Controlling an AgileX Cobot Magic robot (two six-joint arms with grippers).
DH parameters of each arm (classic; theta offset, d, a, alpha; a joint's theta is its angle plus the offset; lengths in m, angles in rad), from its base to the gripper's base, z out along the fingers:
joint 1: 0 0.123 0 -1.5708
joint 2: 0.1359 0 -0.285 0
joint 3: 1.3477 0 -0.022 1.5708
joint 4: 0 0.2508 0 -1.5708
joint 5: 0 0 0.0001 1.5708
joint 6: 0 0.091 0 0
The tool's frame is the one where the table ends.
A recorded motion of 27 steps. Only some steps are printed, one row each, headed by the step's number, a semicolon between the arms.
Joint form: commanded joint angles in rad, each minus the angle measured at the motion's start. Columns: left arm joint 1, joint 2, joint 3, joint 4, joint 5, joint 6; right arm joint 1, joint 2, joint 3, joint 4, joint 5, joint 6.
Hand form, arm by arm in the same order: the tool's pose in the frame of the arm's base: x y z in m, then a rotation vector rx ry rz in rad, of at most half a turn. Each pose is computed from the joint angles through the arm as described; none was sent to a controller.
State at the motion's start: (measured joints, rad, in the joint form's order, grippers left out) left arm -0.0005 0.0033 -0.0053 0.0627 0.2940 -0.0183; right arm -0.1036 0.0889 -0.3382 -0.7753 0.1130 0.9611
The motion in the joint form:
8: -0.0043 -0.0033 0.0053 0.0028 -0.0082 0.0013; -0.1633 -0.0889 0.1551 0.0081 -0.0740 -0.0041
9: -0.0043 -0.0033 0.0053 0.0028 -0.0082 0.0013; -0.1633 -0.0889 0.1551 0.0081 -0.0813 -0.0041
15: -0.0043 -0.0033 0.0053 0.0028 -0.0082 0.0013; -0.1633 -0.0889 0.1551 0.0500 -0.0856 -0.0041
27: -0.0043 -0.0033 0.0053 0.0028 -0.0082 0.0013; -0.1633 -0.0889 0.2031 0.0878 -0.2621 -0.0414
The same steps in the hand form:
8: 0.0548 0.0014 0.1874 0.0314 1.7687 0.0461; 0.0396 -0.0135 0.2715 0.3235 1.2892 -0.0831
9: 0.0548 0.0014 0.1874 0.0314 1.7687 0.0461; 0.0396 -0.0130 0.2720 0.3180 1.2850 -0.0799
15: 0.0548 0.0014 0.1874 0.0314 1.7687 0.0461; 0.0397 -0.0126 0.2722 0.3410 1.2764 -0.0418
27: 0.0548 0.0014 0.1874 0.0314 1.7687 0.0461; 0.0436 -0.0031 0.2683 0.2280 1.2133 0.0328

